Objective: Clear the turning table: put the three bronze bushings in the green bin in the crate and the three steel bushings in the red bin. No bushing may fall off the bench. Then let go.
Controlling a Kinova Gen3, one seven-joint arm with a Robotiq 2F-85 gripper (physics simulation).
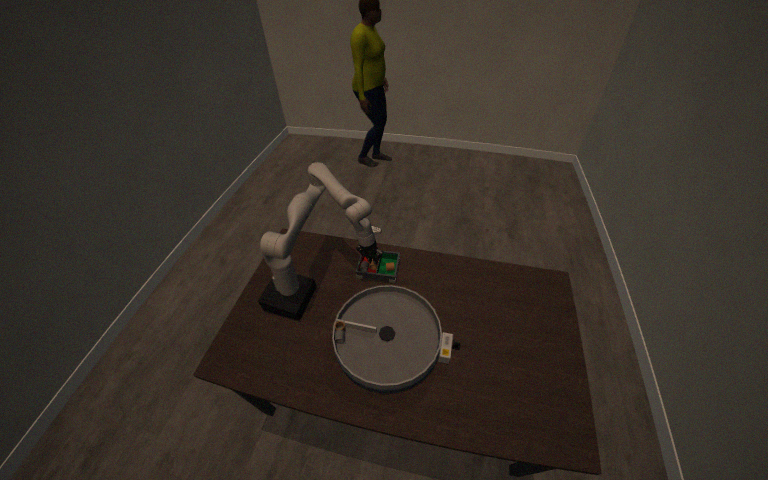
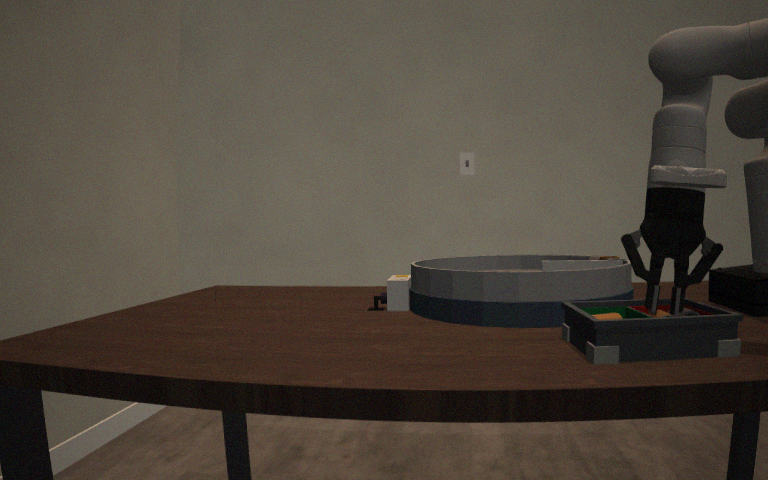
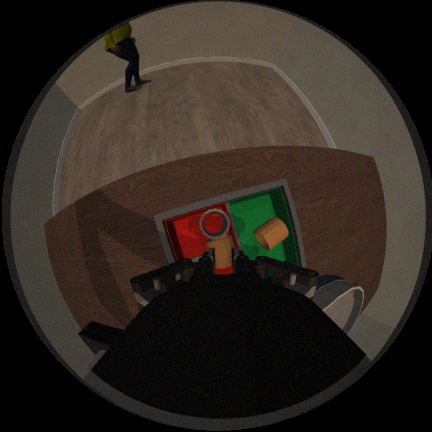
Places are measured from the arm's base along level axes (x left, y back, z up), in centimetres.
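Pixels of known places: gripper, fingertip midpoint: point(image 1: 373, 262) point(image 2: 662, 315) point(image 3: 222, 254); arm's base at its link origin: point(image 1: 288, 286).
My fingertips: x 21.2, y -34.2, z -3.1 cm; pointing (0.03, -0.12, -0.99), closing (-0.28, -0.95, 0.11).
Ahead of a thing's pixels: the offset from my fingertips to its top centre. "*": to the spot under its first point.
My gripper point(image 1: 371, 262) point(image 2: 666, 302) point(image 3: 222, 254) is low over the red bin @[* dx +3.8, dy +5.0, dz -3.4 cm] point(image 3: 182, 235) and shut on a bronze bushing @[dx +0.2, dy -0.1, dz +0.5 cm] point(image 3: 220, 243), one finger on each side. A steel bushing @[dx +4.2, dy -0.2, dz +0.4 cm] point(image 3: 202, 224) stands upright in the red bin beside it, with its open end up. Another bronze bushing @[dx -0.1, dy -8.1, dz +0.4 cm] point(image 1: 389, 266) point(image 2: 607, 316) point(image 3: 271, 233) lies on its side in the green bin point(image 3: 252, 210). On the turning table point(image 1: 396, 362) point(image 2: 509, 283), a bronze bushing @[dx -36.8, dy +6.5, dz +5.1 cm] point(image 1: 339, 326) and a steel-coloured bushing @[dx -40.6, dy +5.7, dz +5.1 cm] point(image 1: 339, 336) are at the left rim by the white bar. The fingers and gripper body hide part of the red bin.
The dark crate point(image 1: 376, 277) point(image 2: 668, 339) point(image 3: 295, 215) has raised walls and a divider between the bins. The white bar @[* dx -35.4, dy -0.3, dz +4.4 cm] point(image 1: 357, 325) crosses part of the turning table. A white box @[dx -37.6, dy -35.4, dz +1.8 cm] point(image 1: 446, 348) point(image 2: 398, 293) is at its rim. A person point(image 1: 370, 62) point(image 3: 130, 52) is beyond the bench.
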